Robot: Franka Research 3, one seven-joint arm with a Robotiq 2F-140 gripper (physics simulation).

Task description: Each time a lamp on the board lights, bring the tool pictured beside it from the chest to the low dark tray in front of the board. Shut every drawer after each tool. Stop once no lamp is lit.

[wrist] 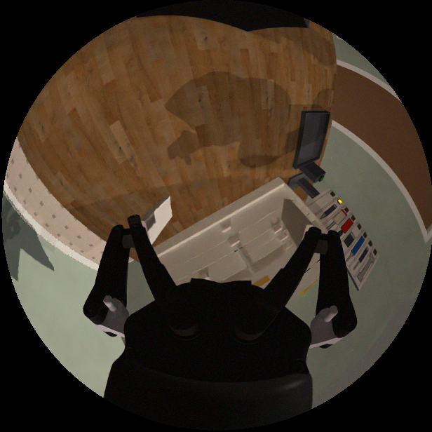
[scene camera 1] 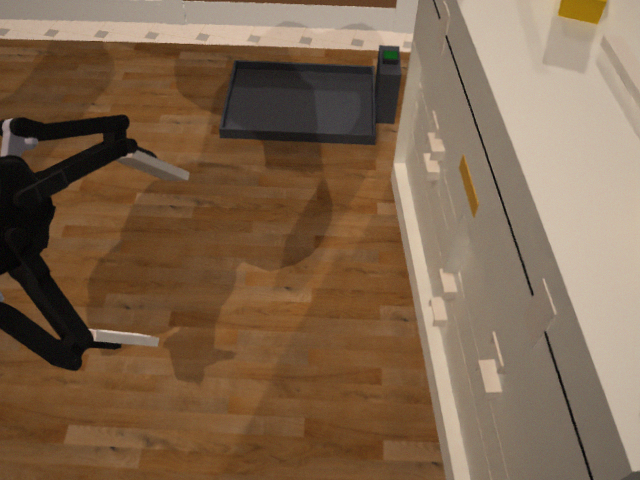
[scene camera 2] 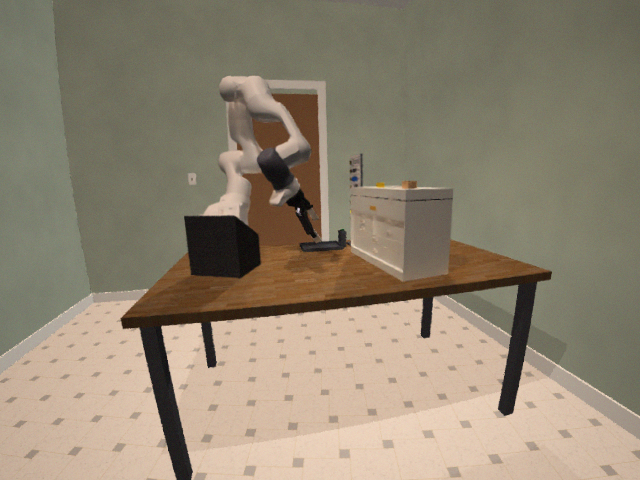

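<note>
My gripper (scene camera 1: pixel 173 258) (scene camera 2: pixel 316 228) (wrist: pixel 226 207) is open and empty, above the table in front of the chest and apart from it. The white chest (scene camera 1: pixel 573 170) (scene camera 2: pixel 426 232) (wrist: pixel 200 255) stands with its handled front towards the gripper; the drawers that show look shut. The low dark tray (scene camera 1: pixel 297 138) (scene camera 2: pixel 323 249) (wrist: pixel 299 142) lies at the back and holds no tool. The board (scene camera 2: pixel 355 170) (wrist: pixel 367 275) stands behind. One lamp (wrist: pixel 340 201) glows yellow near its upper end in the wrist view; the dark tool picture beside it is too small to name.
A dark post (scene camera 1: pixel 388 85) (scene camera 2: pixel 341 237) (wrist: pixel 314 171) with a green top stands between tray and chest. A yellow block (scene camera 1: pixel 582 9) (scene camera 2: pixel 380 184) and an orange-brown block (scene camera 2: pixel 408 184) sit on the chest. A black box (scene camera 2: pixel 222 248) stands at the table's left in scene camera 2.
</note>
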